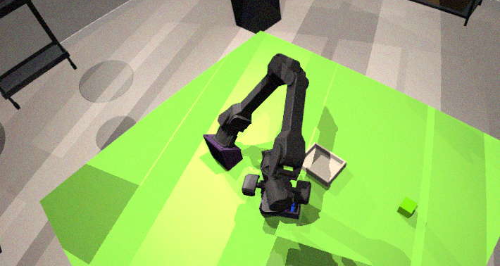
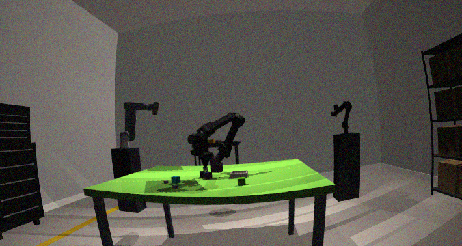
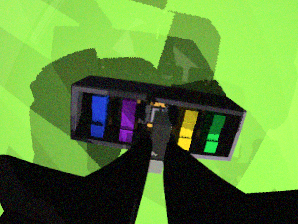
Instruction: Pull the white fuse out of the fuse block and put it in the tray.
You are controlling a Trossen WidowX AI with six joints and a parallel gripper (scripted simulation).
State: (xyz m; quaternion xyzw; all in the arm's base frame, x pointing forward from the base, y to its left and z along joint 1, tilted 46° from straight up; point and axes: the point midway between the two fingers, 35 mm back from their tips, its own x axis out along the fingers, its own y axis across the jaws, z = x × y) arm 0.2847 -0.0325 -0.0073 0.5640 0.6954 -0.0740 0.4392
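The purple fuse is 4 cm below my gripper tip, 2 cm ahead of it and 1 cm to the left of it. From my gripper tip the other things lie so: yellow fuse 4 cm below, 2 cm behind, 1 cm to the right; blue fuse 4 cm below, 3 cm ahead, 2 cm to the left; white fuse 1 cm below.
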